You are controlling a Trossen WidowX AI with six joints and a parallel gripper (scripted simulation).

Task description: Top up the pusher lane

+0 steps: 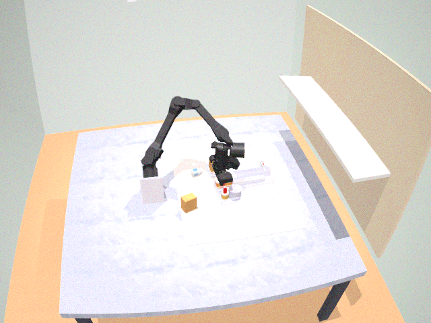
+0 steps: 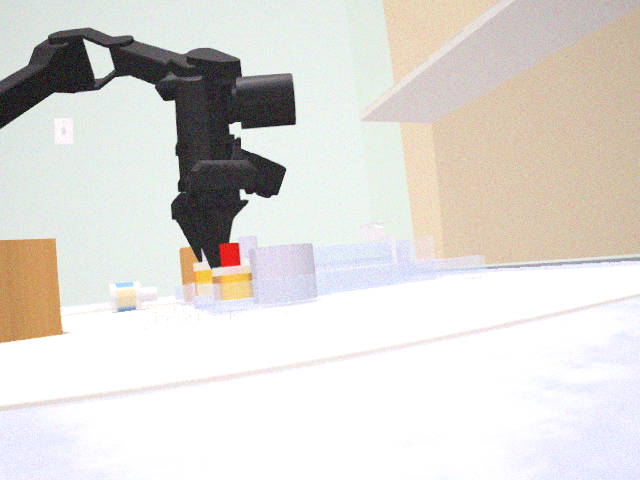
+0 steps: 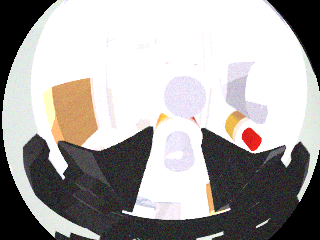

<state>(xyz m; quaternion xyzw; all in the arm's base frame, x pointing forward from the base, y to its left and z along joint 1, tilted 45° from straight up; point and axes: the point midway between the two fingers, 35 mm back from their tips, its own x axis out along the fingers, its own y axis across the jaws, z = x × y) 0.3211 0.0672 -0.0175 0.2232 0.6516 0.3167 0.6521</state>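
The grey cylinder lies 7 cm to the right of my gripper tip, 6 cm ahead of it and 1 cm below it. Also, from my gripper tip: see-through sprung lane: 15 cm ahead, 4 cm to the left, 1 cm below; wall shelf: 51 cm ahead, 33 cm above, 1 cm to the left.
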